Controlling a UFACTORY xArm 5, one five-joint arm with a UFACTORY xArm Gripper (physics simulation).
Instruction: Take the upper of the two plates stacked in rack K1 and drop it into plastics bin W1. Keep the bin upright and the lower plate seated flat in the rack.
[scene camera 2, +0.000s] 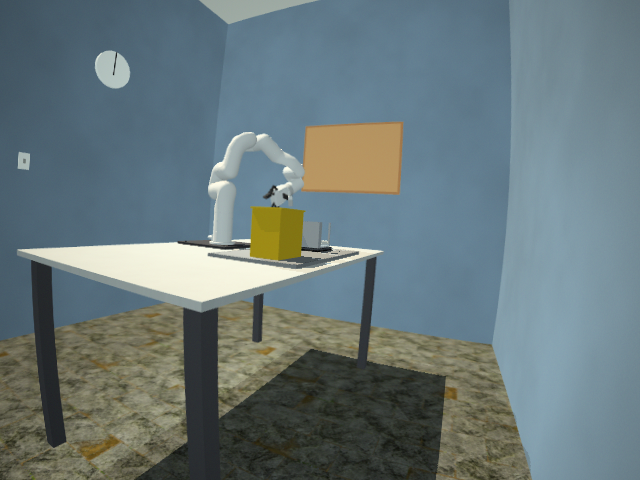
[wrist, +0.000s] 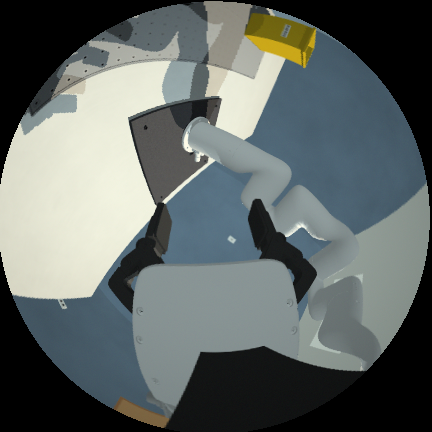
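Seen in the pictures: gripper, fingertip midpoint: (scene camera 2: 265, 204) (wrist: 209, 209); arm's base, link origin: (scene camera 2: 222, 243) (wrist: 195, 133).
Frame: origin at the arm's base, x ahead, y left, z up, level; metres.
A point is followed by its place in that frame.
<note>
The yellow bin W1 (scene camera 2: 276, 233) {x 0.495, y -0.309, z 0.091 m} (wrist: 282, 40) stands upright on the grey board, with a small label on one side in the wrist view. My gripper (scene camera 2: 270, 199) {x 0.092, y 0.243, z 0.214 m} (wrist: 209, 209) {x 0.092, y 0.243, z 0.214 m} is open and empty. In the scene view it hangs above and behind the bin, its fingers pointing left toward the arm's base; the bin's rim partly hides the lower finger. Behind the bin at the right, a grey upright panel (scene camera 2: 312, 234) {x 0.451, y 0.094, z 0.079 m} and a thin pale post (scene camera 2: 329, 233) {x 0.484, y 0.226, z 0.085 m} stand by a dark base. I cannot tell from this which part is rack K1, and the two plates cannot be made out.
The grey board (scene camera 2: 227, 254) {x 0.302, y -0.328, z 0.000 m} (wrist: 245, 65) {x 0.272, y -0.222, z 0.000 m} lies on the white table (scene camera 2: 129, 263) {x 0.212, y -0.675, z -0.013 m} (wrist: 65, 200) {x 0.072, y 0.383, z -0.013 m}, with holes visible in the wrist view. The arm's dark base plate (scene camera 2: 192, 242) {x -0.132, y -0.076, z -0.002 m} (wrist: 160, 160) {x -0.024, y 0.144, z 0.000 m} lies behind and left of the bin. My arm arches high above the table.
</note>
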